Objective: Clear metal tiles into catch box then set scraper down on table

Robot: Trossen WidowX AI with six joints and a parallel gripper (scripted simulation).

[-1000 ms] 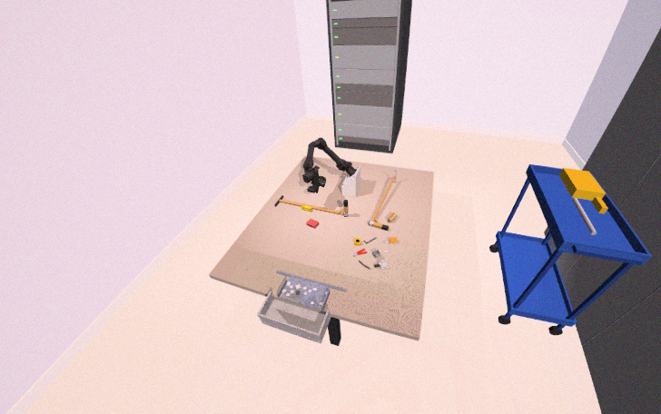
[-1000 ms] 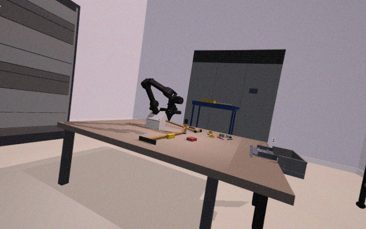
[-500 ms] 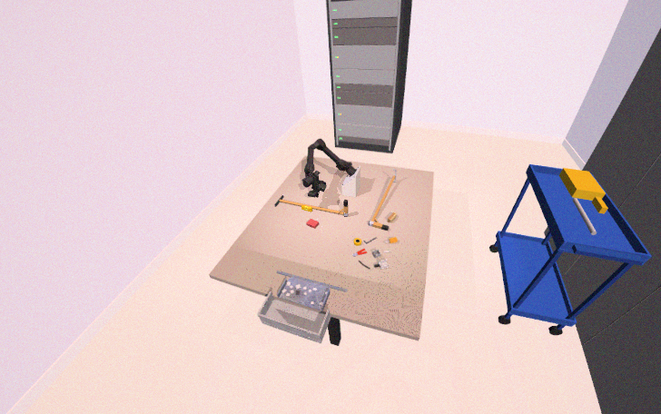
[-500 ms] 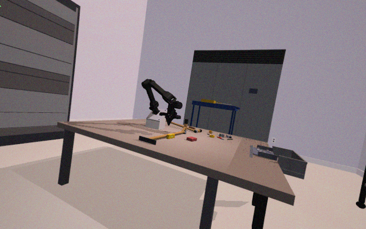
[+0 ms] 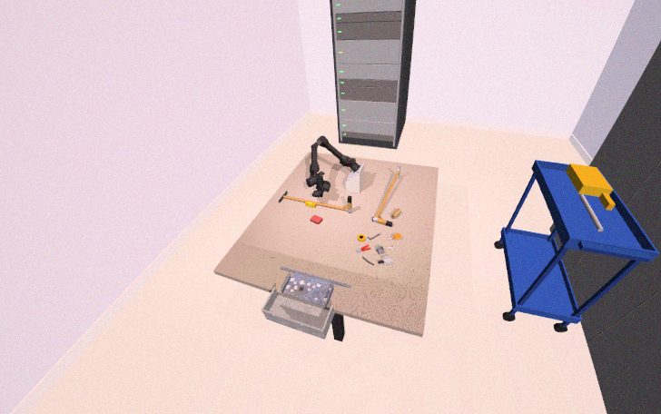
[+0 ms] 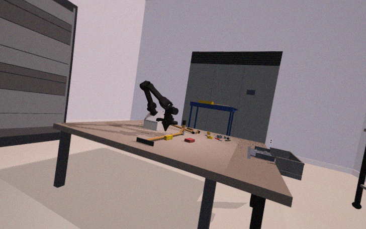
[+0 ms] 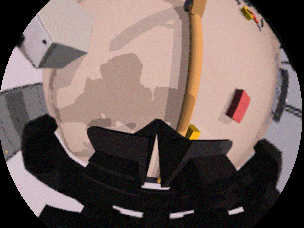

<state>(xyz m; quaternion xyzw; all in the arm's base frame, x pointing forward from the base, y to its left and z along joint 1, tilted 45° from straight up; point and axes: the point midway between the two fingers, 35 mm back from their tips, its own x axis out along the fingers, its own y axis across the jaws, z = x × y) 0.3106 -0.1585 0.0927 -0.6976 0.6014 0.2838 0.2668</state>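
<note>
My gripper tip is now 50 mm short of the long scraper, 30 mm to the left of it and 20 mm below it. Round my gripper tip: yellow tape roll 430 mm to the left, 250 mm ahead, 40 mm below; then yellow block 90 mm ahead, 60 mm to the right, 20 mm below; then red block 210 mm ahead, 60 mm to the left, 40 mm below.
</note>
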